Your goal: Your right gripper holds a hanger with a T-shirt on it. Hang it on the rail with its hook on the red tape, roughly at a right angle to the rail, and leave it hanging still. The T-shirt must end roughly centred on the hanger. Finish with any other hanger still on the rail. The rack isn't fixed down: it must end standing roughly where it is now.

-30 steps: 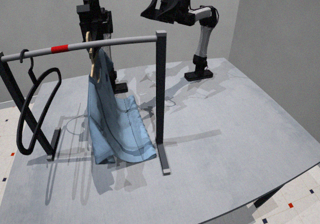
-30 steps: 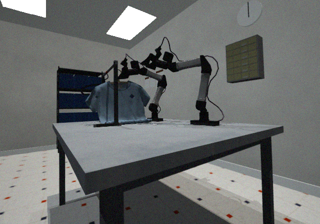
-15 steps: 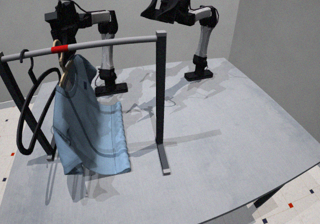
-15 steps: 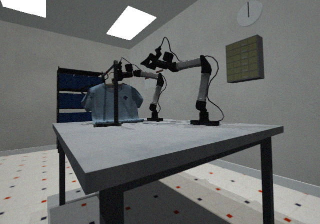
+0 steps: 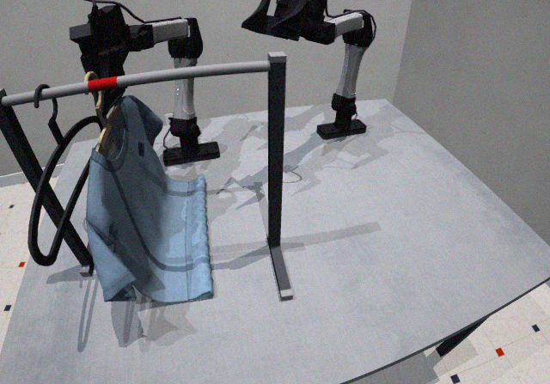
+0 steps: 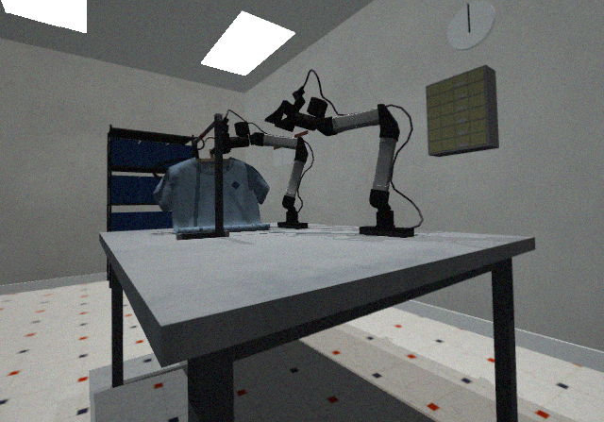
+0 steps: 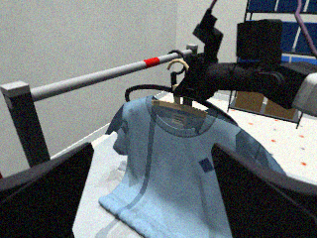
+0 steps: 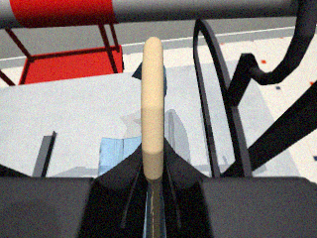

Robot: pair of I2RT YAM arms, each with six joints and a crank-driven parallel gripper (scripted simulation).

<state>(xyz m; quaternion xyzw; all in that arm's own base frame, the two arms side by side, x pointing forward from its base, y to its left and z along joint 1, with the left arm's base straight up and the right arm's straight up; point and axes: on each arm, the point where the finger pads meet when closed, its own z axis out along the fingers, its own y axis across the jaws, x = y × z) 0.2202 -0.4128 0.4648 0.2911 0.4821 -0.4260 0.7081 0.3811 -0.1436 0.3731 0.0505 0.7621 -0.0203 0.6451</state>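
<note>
My right gripper is now 8 cm to the left of the black hanger, 4 cm short of it and 2 cm above it.
</note>
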